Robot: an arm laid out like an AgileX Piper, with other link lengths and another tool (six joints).
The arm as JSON. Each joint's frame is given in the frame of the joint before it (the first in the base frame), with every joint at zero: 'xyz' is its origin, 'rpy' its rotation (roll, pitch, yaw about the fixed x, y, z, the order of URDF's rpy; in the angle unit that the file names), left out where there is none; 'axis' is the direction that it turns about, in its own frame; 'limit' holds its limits. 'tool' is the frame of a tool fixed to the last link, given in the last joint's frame.
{
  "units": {
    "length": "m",
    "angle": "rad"
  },
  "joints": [
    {
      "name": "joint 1",
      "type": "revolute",
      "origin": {
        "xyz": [
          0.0,
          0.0,
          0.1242
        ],
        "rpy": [
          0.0,
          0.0,
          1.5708
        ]
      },
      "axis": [
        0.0,
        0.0,
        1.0
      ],
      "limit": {
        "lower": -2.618,
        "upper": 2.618
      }
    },
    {
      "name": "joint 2",
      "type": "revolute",
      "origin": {
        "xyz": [
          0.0,
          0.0,
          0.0
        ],
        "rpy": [
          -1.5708,
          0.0,
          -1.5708
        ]
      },
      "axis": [
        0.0,
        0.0,
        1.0
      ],
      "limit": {
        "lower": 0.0,
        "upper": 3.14
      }
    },
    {
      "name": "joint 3",
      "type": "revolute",
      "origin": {
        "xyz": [
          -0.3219,
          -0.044,
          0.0
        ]
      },
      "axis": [
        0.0,
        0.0,
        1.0
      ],
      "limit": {
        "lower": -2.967,
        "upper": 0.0
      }
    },
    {
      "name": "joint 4",
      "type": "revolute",
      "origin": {
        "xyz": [
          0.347,
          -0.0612,
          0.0
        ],
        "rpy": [
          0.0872,
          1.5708,
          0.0
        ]
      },
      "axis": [
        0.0,
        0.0,
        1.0
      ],
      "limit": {
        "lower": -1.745,
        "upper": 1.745
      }
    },
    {
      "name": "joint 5",
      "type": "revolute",
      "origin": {
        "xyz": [
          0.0,
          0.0,
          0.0
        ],
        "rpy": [
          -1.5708,
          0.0,
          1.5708
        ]
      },
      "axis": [
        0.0,
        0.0,
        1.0
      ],
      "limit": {
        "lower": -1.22,
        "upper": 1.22
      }
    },
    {
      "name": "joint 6",
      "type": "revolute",
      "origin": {
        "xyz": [
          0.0,
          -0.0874,
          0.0
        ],
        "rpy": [
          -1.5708,
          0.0,
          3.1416
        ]
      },
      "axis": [
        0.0,
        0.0,
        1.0
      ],
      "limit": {
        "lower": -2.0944,
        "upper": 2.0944
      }
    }
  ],
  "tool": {
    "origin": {
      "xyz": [
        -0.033,
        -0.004,
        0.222
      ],
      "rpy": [
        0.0,
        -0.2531,
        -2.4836
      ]
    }
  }
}
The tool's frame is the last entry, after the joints.
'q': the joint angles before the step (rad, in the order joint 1, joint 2, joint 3, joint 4, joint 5, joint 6). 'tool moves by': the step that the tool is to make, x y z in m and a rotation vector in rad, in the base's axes. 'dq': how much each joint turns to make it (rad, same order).
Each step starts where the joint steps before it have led.
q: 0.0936 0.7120 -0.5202 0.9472 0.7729 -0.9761
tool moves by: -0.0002 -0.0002 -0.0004 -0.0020 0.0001 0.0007
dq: 0.0003 -0.0002 0.0001 -0.0022 0.0004 0.0003
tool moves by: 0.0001 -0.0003 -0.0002 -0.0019 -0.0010 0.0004
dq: -0.0002 0.0000 0.0000 -0.0011 -0.0001 -0.0013
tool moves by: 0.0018 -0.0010 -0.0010 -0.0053 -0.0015 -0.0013
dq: 0.0003 0.0054 -0.0014 -0.0023 -0.0047 -0.0040
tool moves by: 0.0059 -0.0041 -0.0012 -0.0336 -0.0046 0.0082
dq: -0.0005 0.0269 -0.0229 -0.0272 0.0007 -0.0104
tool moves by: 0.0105 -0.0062 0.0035 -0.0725 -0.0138 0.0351
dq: 0.0011 0.0556 -0.0644 -0.0616 0.0212 -0.0213
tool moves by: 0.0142 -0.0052 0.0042 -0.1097 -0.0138 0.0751
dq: 0.0133 0.0911 -0.1034 -0.0894 0.0433 -0.0388
